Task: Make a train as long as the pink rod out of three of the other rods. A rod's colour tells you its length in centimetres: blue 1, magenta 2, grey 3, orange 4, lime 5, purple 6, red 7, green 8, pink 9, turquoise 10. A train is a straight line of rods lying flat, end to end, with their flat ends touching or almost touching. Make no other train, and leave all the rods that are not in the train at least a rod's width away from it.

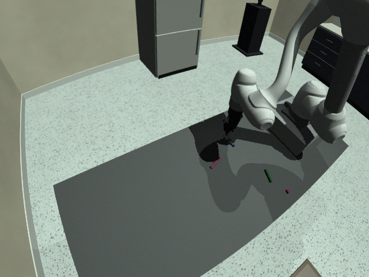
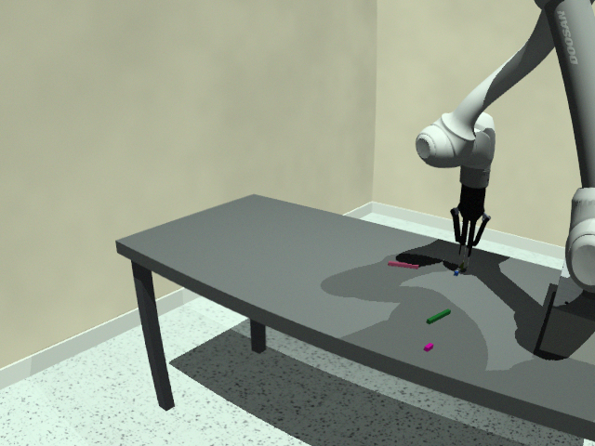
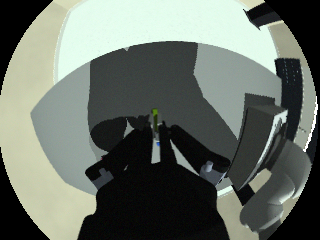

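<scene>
Right now my hand is 30 mm above the lime rod. Also, from my hand: blue rod 60 mm to the left, 30 mm below; then pink rod 150 mm ahead, 110 mm to the left, 30 mm below; then grey rod 40 mm to the left, 30 mm below.
</scene>
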